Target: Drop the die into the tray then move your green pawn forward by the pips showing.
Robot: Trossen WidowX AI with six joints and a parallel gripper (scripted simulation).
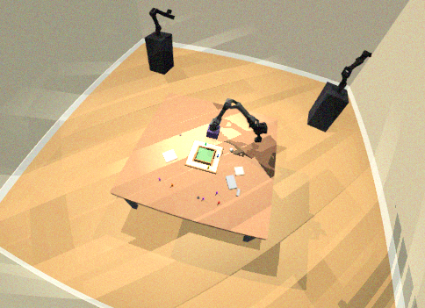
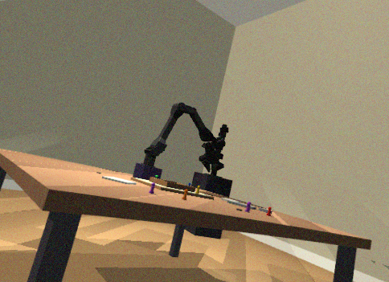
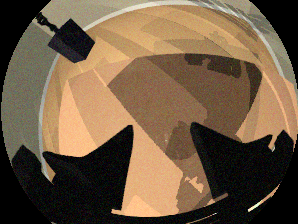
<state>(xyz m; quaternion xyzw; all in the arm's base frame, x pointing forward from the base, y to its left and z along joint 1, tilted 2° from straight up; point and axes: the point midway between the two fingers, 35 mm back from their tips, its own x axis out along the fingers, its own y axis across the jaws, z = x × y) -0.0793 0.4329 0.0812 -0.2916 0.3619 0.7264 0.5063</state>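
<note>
The white die is 21 cm to the right of my gripper tip, 19 cm ahead of it and 11 cm below it. Round my gripper tip: blue pawn (32 cm ahead, 30 cm to the right, 9 cm below); green pawn (45 cm to the right, 25 cm ahead, 9 cm below); green tray (41 cm to the right, 36 cm ahead, 11 cm below).
</note>
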